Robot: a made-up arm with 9 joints. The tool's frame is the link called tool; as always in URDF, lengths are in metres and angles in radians. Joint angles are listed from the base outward.
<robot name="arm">
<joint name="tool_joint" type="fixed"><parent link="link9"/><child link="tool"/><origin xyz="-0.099 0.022 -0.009" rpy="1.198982 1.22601 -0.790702"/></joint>
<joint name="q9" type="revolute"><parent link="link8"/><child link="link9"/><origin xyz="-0.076 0.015 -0.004" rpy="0 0 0"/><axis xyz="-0.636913 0.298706 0.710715"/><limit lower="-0.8" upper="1.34"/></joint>
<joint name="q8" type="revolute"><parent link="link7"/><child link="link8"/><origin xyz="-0.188 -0.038 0.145" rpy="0 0 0"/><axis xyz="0 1 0"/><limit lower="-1.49" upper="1.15"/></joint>
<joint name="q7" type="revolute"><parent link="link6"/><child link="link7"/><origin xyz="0.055 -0.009 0.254" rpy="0 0 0"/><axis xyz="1 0 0"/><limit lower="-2.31" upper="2.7"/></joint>
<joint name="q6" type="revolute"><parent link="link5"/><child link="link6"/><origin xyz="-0.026 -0.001 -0.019" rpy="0 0 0"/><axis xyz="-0.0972 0.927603 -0.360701"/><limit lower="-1.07" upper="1.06"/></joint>
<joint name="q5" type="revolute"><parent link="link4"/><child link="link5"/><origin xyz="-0.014 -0.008 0.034" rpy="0 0 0"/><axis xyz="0.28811 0.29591 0.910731"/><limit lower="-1.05" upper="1.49"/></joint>
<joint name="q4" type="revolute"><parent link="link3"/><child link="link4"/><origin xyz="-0.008 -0.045 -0.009" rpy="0 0 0"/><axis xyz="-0.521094 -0.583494 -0.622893"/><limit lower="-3.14" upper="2.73"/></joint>
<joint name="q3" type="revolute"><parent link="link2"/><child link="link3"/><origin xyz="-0.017 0.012 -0.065" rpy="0 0 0"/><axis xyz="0.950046 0.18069 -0.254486"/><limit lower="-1.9" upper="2.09"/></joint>
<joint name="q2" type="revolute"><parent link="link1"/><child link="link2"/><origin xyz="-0.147 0.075 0.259" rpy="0 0 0"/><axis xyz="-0.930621 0.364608 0.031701"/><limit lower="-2.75" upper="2.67"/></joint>
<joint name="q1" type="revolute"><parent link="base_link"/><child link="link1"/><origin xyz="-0.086 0.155 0.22" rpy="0 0 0"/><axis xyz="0 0 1"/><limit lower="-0.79" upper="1.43"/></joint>
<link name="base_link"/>
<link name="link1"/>
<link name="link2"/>
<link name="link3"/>
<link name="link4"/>
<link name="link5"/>
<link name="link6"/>
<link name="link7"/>
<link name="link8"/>
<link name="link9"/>
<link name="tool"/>
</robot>
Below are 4 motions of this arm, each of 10 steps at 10 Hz.
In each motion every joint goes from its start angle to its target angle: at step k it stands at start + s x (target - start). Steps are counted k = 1, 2, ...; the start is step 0. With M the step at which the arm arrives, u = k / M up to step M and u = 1 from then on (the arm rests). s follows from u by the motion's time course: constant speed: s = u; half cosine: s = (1 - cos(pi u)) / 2; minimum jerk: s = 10 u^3 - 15 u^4 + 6 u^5.
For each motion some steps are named. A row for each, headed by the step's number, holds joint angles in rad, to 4 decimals.
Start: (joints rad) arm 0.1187 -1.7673 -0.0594 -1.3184 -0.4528 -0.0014 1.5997 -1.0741 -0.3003
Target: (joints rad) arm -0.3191 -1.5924 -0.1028 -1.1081 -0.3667 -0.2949 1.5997 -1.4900 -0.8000
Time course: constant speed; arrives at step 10
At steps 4, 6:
4: -0.0564 -1.6973 -0.0768 -1.2343 -0.4184 -0.1188 1.5997 -1.2405 -0.5002
6: -0.1440 -1.6624 -0.0854 -1.1922 -0.4011 -0.1775 1.5997 -1.3236 -0.6001

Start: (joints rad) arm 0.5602 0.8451 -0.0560 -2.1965 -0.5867 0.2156 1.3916 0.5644 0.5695
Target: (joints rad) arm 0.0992 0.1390 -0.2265 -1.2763 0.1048 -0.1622 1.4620 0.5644 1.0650
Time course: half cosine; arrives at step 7
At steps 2, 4, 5, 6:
2: 0.4734 0.7122 -0.0881 -2.0233 -0.4565 0.1445 1.4049 0.5644 0.6628
4: 0.2784 0.4135 -0.1602 -1.6340 -0.1640 -0.0153 1.4346 0.5644 0.8724
5: 0.1860 0.2719 -0.1944 -1.4495 -0.0254 -0.0911 1.4487 0.5644 0.9717
6: 0.1220 0.1740 -0.2181 -1.3219 0.0706 -0.1435 1.4585 0.5644 1.0405

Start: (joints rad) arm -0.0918 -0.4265 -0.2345 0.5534 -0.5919 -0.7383 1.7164 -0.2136 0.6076
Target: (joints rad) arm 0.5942 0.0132 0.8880 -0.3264 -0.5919 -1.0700 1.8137 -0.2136 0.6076
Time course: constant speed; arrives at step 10
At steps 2, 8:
2: 0.0454 -0.3386 -0.0100 0.3774 -0.5919 -0.8046 1.7359 -0.2136 0.6076
8: 0.4570 -0.0747 0.6635 -0.1504 -0.5919 -1.0037 1.7942 -0.2136 0.6076

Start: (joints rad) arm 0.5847 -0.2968 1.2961 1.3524 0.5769 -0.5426 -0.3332 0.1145 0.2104
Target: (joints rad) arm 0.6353 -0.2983 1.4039 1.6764 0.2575 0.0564 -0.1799 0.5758 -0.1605
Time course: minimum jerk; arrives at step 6
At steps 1, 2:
1: 0.5865 -0.2969 1.2999 1.3639 0.5656 -0.5213 -0.3278 0.1309 0.1972
2: 0.5953 -0.2971 1.3187 1.4204 0.5099 -0.4169 -0.3010 0.2113 0.1326

